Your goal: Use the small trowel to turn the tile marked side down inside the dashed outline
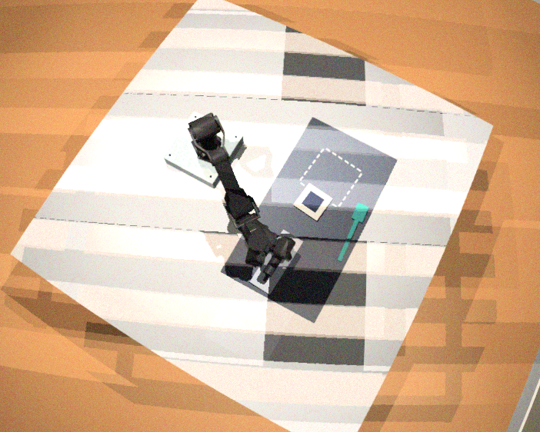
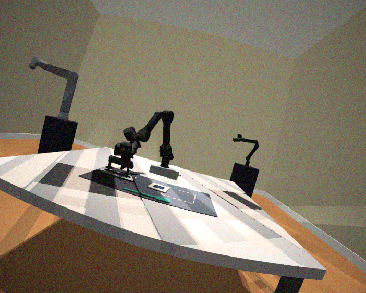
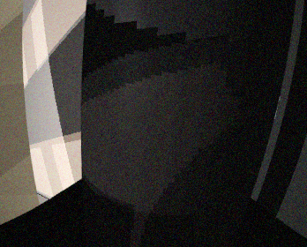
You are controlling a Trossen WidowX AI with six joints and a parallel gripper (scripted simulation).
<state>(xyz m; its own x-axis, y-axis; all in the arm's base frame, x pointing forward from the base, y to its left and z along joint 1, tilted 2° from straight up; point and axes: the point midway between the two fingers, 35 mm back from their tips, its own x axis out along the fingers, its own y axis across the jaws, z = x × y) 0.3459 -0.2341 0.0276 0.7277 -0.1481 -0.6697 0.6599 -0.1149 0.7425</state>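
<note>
Right now the dark mat is 18 cm to the left of my gripper tip, 7 cm below it and 3 cm ahead of it. Also, from my gripper tip: black-handled tool (3 cm behind, 1 cm to the left, 1 cm below); then cream tile (22 cm to the left, 5 cm below, 1 cm ahead); then teal trowel (19 cm to the left, 17 cm ahead, 5 cm below).
</note>
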